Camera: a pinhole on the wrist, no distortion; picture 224 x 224 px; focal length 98.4 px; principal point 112.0 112.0 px. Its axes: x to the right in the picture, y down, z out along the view. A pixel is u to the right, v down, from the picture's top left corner.
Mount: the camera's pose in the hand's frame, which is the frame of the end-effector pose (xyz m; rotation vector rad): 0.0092 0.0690 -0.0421 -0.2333 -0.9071 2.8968
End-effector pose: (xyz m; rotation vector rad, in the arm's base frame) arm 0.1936 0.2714 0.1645 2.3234 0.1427 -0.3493
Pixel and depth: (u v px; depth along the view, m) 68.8 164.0 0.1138
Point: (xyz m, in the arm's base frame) 0.2128 0.2913 0.1050
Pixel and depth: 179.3 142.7 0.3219
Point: -0.1246 0.2888 0.0411
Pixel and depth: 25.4 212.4 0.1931
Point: 0.2705 0.4119 -0.0418
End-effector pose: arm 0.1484 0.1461 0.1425 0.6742 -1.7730 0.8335
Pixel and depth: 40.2 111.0 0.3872
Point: 0.0462 -0.2216 0.3170
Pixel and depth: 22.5 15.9 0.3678
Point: -0.3100 -0.2023 0.2715
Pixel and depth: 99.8 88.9 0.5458
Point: -0.0083 -0.3209 0.0452
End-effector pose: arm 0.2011 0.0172 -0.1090 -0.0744 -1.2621 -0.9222
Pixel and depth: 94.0 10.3 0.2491
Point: 0.0420 0.2550 0.0768
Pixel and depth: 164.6 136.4 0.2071
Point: 0.0889 0.0889 -0.2261
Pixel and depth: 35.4 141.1 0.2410
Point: 0.0037 -0.0924 -0.0016
